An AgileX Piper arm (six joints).
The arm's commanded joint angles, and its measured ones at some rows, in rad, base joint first. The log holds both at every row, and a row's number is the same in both.
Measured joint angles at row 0:
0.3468, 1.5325, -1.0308, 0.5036, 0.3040, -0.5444
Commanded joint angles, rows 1 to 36:
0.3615, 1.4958, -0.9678, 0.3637, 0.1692, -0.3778
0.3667, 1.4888, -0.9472, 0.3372, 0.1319, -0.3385
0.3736, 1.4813, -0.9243, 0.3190, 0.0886, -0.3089
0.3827, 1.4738, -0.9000, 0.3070, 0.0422, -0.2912
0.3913, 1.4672, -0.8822, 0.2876, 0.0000, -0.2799
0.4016, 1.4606, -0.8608, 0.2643, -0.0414, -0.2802
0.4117, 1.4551, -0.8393, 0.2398, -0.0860, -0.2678
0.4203, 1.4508, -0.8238, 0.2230, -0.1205, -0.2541
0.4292, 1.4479, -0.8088, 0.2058, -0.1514, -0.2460
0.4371, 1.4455, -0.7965, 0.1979, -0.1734, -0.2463
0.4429, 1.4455, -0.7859, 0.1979, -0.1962, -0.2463
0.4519, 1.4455, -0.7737, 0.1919, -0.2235, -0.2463
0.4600, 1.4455, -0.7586, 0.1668, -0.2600, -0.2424
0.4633, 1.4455, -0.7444, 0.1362, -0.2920, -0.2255
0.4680, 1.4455, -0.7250, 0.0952, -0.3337, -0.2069
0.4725, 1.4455, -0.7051, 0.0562, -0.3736, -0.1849
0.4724, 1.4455, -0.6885, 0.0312, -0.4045, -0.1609
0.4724, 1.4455, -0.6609, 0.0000, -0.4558, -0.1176
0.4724, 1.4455, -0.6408, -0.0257, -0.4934, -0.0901
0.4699, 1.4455, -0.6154, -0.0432, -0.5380, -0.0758
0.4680, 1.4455, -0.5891, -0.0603, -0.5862, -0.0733
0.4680, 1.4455, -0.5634, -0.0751, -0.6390, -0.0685
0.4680, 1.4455, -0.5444, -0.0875, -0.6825, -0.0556
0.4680, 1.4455, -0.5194, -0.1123, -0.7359, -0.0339
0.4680, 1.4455, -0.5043, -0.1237, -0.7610, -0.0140
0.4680, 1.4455, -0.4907, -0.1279, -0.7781, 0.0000
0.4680, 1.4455, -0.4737, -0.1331, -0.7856, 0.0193
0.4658, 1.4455, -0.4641, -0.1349, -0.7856, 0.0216
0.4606, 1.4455, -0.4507, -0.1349, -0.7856, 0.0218
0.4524, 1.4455, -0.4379, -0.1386, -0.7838, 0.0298
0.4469, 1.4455, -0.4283, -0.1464, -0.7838, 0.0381
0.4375, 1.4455, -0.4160, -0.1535, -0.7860, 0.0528
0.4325, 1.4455, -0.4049, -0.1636, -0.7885, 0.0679
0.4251, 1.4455, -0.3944, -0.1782, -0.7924, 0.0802
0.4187, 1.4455, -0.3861, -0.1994, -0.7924, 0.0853
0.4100, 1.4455, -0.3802, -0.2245, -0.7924, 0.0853
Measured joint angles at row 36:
0.4387, 1.4540, -0.4101, -0.1522, -0.7586, 0.0564
